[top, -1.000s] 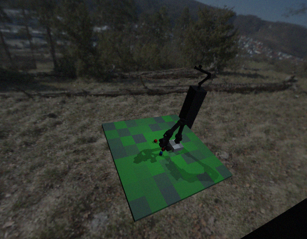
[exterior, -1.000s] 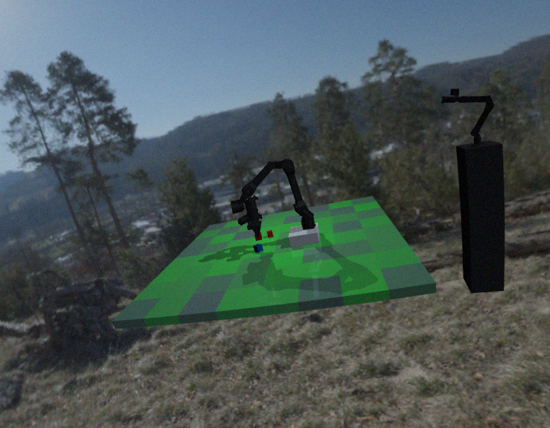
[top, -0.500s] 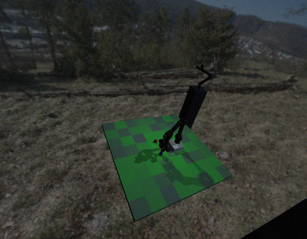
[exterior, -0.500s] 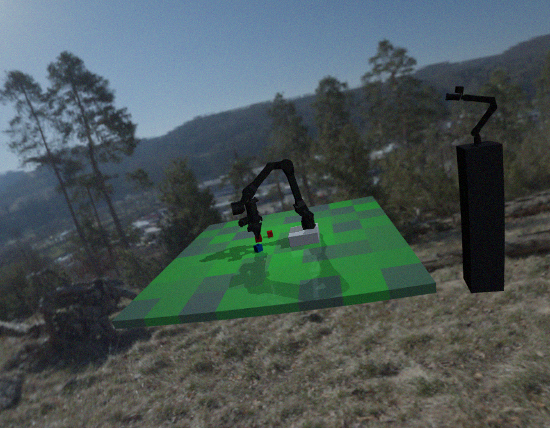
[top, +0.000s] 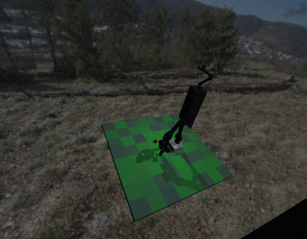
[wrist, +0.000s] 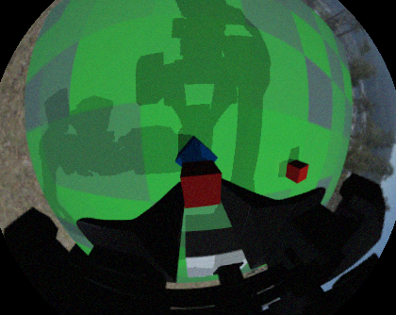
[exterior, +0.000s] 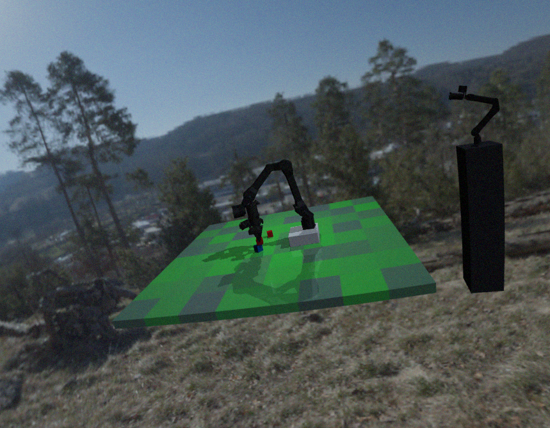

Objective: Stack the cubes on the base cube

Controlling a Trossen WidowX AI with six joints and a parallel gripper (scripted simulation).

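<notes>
Right now my gripper tip is 4 cm above the blue cube and 2 cm short of it. The rest, counted from my gripper tip: red cube: 21 cm to the right, 4 cm below, 2 cm ahead.
</notes>
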